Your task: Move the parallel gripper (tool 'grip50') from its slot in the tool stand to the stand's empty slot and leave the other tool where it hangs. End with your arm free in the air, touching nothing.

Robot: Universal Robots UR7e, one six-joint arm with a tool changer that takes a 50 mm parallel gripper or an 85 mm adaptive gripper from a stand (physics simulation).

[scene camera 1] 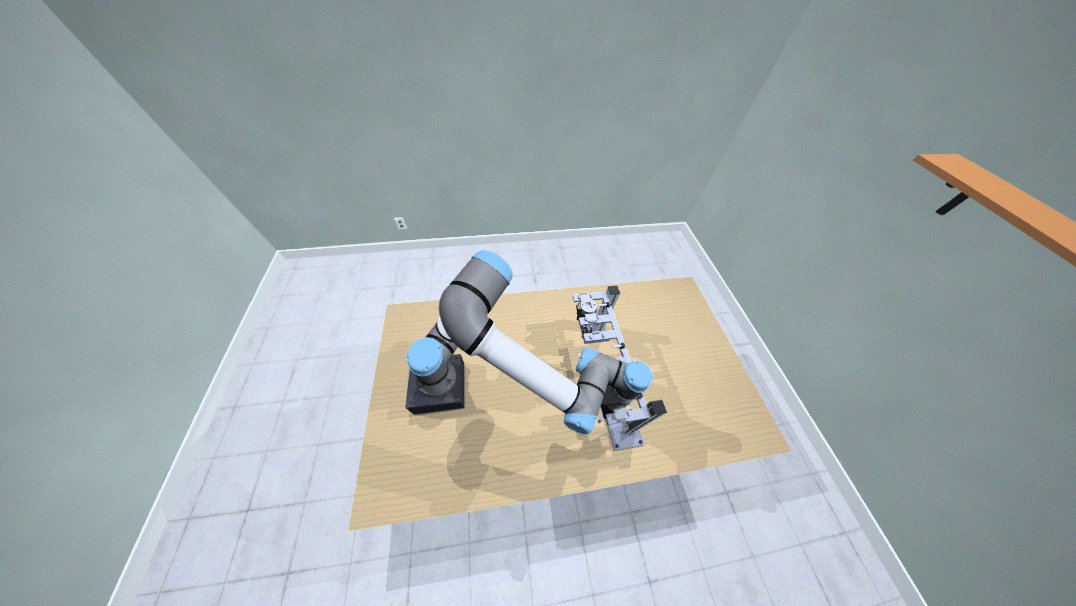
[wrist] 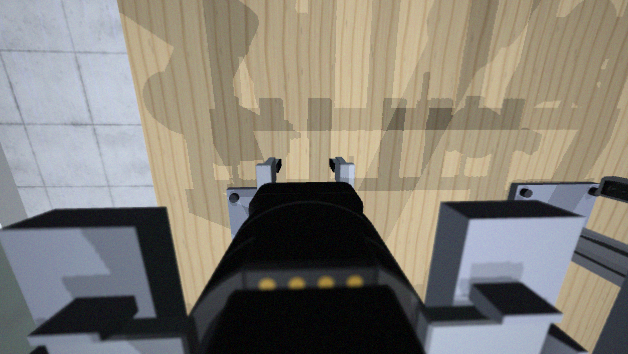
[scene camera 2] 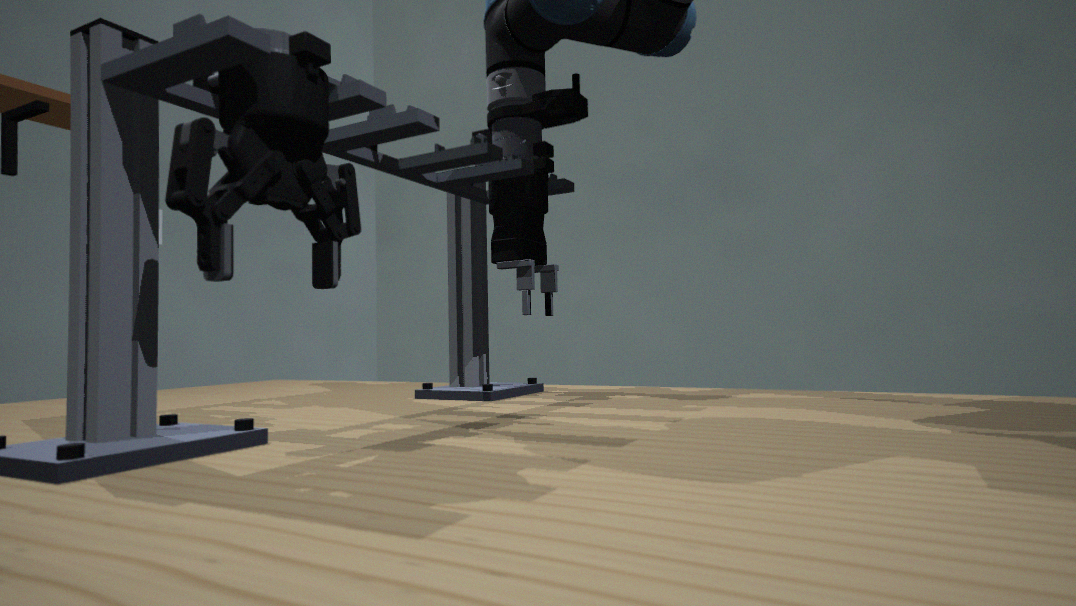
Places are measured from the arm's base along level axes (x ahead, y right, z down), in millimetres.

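Pixels of known places: arm's base, origin of its link: (scene camera 1: 436,378).
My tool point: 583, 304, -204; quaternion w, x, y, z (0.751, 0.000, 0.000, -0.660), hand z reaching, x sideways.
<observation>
Ahead of a thing's pixels: the offset from my tool point to its top centre, as dx, dy, dz. "spot": to the spot under its first point. Level surfaces: height alone.
My gripper (scene camera 2: 537,304) (wrist: 305,165), the parallel tool with pale fingers, hangs upright on the arm. Its fingers are apart with nothing between them. Its body is between the two fork arms of the stand's end slot, the front one in scene camera 1, where the wrist hides it. The fork's left arm (wrist: 75,255) and right arm (wrist: 520,245) flank it closely; whether it rests on them is unclear. The middle slot's fork {spot: +42, -223, +18} (scene camera 1: 600,337) (scene camera 2: 391,130) holds no tool. The black adaptive gripper (scene camera 1: 588,307) (scene camera 2: 274,112) hangs in the opposite end slot.
The stand's posts (scene camera 2: 112,248) (scene camera 2: 466,293) rise from base plates {spot: +87, +86, +288} (scene camera 1: 626,434) bolted to the wooden table {dz +300} (scene camera 1: 707,338). The arm's black base (scene camera 1: 435,402) is at the table's left. An orange shelf (scene camera 1: 1001,195) is on the right wall.
</observation>
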